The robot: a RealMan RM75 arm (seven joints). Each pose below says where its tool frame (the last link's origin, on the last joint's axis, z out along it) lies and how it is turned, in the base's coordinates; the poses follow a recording.
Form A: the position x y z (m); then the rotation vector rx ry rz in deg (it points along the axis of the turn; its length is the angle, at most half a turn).
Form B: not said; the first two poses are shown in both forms.
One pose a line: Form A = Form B
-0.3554 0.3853 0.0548 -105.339 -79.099 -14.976 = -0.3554 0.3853 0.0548 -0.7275 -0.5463 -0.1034 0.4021
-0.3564 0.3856 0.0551 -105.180 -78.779 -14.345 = -0.3564 0.3856 0.0551 -0.7274 -0.5448 -0.0992 0.4052
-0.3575 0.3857 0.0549 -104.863 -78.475 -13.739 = -0.3575 0.3857 0.0549 -0.7266 -0.5437 -0.0952 0.4092
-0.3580 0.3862 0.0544 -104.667 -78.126 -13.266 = -0.3580 0.3862 0.0544 -0.7263 -0.5421 -0.0921 0.4125
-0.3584 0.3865 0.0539 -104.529 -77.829 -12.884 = -0.3584 0.3865 0.0539 -0.7262 -0.5407 -0.0895 0.4150
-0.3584 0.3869 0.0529 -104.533 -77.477 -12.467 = -0.3584 0.3869 0.0529 -0.7269 -0.5387 -0.0867 0.4170
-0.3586 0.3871 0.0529 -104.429 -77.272 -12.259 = -0.3586 0.3871 0.0529 -0.7268 -0.5378 -0.0853 0.4188
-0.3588 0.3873 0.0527 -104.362 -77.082 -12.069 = -0.3588 0.3873 0.0527 -0.7268 -0.5368 -0.0840 0.4202
